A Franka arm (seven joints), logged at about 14 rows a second.
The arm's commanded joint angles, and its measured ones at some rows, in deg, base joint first. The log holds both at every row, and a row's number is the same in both.
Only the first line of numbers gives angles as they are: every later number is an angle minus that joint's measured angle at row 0.
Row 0, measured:
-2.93, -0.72, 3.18, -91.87, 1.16, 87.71, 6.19
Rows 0 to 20, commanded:
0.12, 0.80, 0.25, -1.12, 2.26, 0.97, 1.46
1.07, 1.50, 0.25, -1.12, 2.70, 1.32, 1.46
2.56, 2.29, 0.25, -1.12, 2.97, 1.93, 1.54
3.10, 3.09, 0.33, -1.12, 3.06, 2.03, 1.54
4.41, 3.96, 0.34, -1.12, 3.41, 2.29, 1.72
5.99, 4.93, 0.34, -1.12, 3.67, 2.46, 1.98
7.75, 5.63, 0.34, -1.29, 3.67, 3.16, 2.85
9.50, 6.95, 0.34, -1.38, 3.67, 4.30, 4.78
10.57, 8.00, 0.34, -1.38, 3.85, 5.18, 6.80
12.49, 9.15, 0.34, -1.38, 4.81, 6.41, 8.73
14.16, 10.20, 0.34, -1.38, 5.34, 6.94, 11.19
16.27, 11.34, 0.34, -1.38, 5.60, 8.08, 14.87
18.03, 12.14, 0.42, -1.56, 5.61, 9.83, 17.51
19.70, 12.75, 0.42, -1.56, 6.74, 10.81, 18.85
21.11, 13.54, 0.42, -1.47, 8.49, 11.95, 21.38
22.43, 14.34, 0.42, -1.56, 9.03, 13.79, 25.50
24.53, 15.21, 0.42, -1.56, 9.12, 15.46, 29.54
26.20, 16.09, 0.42, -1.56, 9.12, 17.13, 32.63
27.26, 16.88, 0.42, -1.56, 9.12, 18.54, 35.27
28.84, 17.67, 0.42, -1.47, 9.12, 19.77, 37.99
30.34, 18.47, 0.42, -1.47, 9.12, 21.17, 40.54
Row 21, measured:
28.74, 17.24, 0.56, -1.44, 7.76, 18.88, 36.58
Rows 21 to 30, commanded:
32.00, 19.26, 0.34, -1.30, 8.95, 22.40, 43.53
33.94, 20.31, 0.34, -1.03, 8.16, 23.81, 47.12
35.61, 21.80, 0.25, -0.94, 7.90, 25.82, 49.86
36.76, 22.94, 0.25, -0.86, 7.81, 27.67, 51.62
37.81, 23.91, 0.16, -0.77, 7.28, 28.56, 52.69
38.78, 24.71, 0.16, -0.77, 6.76, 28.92, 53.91
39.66, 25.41, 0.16, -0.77, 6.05, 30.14, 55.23
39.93, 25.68, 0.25, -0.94, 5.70, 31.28, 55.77
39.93, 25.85, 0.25, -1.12, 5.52, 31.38, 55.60
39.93, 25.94, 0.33, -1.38, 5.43, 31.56, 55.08
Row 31, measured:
40.04, 25.73, 0.42, -1.41, 6.56, 30.66, 54.24
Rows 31 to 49, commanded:
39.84, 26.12, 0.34, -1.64, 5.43, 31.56, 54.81
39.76, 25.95, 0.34, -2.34, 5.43, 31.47, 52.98
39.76, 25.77, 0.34, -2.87, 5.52, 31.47, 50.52
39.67, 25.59, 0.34, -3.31, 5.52, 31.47, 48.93
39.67, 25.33, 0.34, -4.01, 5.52, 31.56, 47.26
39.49, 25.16, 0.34, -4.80, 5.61, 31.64, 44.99
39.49, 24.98, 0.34, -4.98, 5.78, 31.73, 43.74
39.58, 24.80, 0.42, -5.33, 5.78, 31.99, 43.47
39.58, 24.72, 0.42, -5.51, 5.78, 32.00, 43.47
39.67, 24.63, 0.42, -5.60, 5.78, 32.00, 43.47
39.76, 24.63, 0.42, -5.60, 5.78, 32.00, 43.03
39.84, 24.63, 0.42, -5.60, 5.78, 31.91, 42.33
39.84, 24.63, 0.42, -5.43, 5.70, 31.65, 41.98
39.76, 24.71, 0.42, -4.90, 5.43, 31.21, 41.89
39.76, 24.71, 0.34, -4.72, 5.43, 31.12, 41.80
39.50, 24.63, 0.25, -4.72, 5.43, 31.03, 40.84
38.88, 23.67, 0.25, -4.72, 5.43, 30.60, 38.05
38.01, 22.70, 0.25, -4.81, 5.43, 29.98, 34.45
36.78, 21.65, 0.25, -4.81, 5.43, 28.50, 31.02
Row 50, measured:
39.24, 25.10, -0.20, -3.48, 6.30, 30.36, 36.88
